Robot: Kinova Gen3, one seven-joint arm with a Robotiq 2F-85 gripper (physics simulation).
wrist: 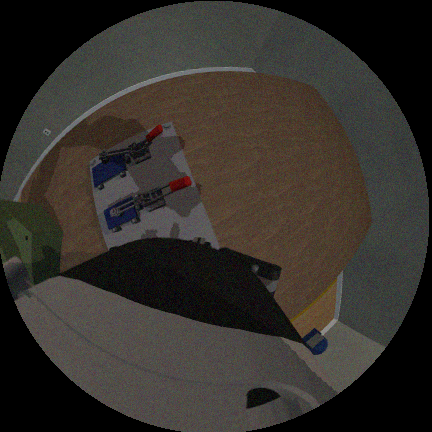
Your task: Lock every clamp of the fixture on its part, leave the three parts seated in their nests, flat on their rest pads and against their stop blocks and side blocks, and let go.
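Places are measured from the arm's base along level axes (x left, y up, z ahead), in millimetres.
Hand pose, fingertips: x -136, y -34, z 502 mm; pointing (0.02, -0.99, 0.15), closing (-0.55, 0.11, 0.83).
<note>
After its pixels a point has its place.
A grey fixture plate (pixel 204 230) @[y -131, x -133, z 521 mm] lies on the wooden table (pixel 282 173) @[y -146, x -104, z 764 mm], seen at a slant in the wrist view. Two toggle clamps show on it. The far clamp (pixel 135 151) @[y -95, x 69, z 469 mm] has a red handle (pixel 154 132) @[y -69, x 65, z 516 mm], and its arm reaches over a blue part (pixel 106 172) @[y -115, x 74, z 385 mm]. The near clamp (pixel 149 198) @[y -84, x -40, z 462 mm] has a red handle (pixel 179 184) @[y -84, x -43, z 517 mm], and its arm reaches over a second blue part (pixel 120 216) @[y -105, x -35, z 389 mm]. Both handles lie low. My gripper's black body hides the plate's near end and the third nest. My gripper (pixel 268 278) is shut and empty, just right of the plate's near end.
A green block (pixel 24 238) @[y -13, x 50, z 111 mm] stands at the left edge of the view. A small blue and grey object (pixel 316 341) sits by the table's near corner. The table's white rim (pixel 120 95) @[y -144, x 366, z 463 mm] curves along the far side. My light grey arm (pixel 141 342) fills the bottom.
</note>
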